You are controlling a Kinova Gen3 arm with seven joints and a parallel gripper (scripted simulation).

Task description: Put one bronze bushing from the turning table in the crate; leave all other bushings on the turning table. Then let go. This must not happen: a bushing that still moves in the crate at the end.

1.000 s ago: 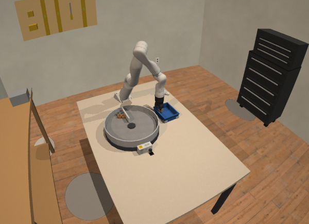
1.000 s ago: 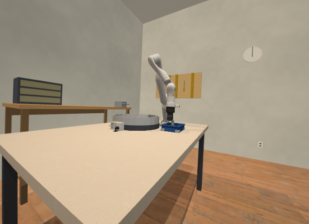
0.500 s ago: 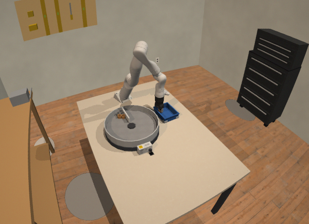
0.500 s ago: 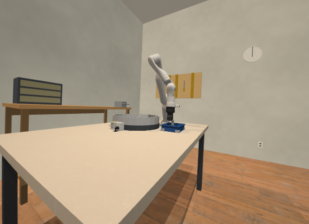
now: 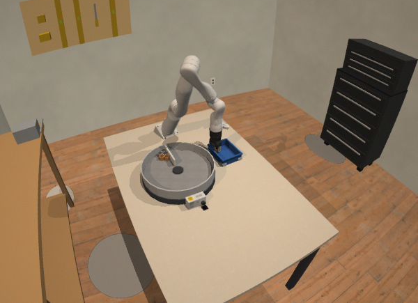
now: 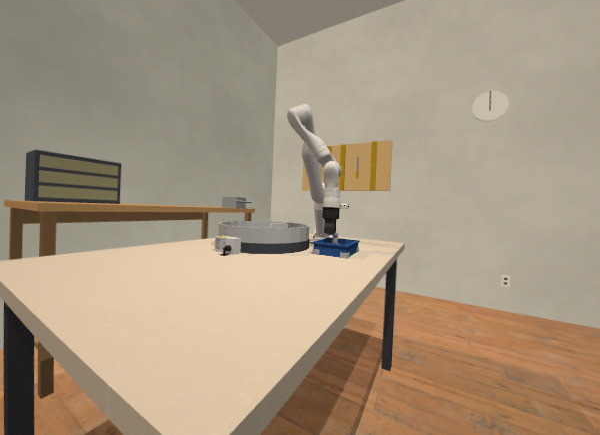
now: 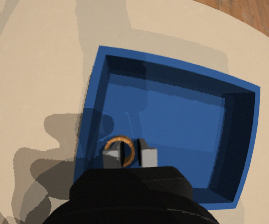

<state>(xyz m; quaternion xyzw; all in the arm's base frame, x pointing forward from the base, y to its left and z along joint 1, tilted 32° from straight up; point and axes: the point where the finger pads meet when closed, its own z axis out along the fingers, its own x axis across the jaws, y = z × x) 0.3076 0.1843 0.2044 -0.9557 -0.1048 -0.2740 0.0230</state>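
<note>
My hand is 4 cm short of the blue crate, 2 cm to the right of it and 1 cm above it. Also, from my hand: grey turning table (32 cm to the right, 10 cm ahead, 2 cm above).
</note>
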